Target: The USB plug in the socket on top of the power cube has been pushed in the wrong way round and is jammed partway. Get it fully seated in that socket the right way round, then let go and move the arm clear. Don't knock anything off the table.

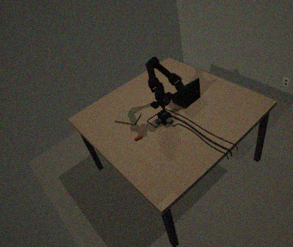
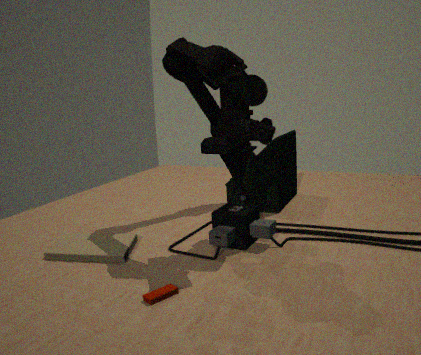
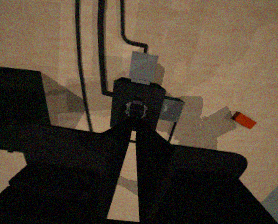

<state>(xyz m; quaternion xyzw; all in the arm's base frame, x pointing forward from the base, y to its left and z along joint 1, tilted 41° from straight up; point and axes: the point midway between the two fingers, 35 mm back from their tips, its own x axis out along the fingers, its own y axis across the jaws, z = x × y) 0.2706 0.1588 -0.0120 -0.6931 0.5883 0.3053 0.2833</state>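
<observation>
My gripper tip is now 10 mm to the right of the USB plug and 10 mm above it. Round my gripper tip: orange block 270 mm ahead, 130 mm below, 10 mm to the left.
</observation>
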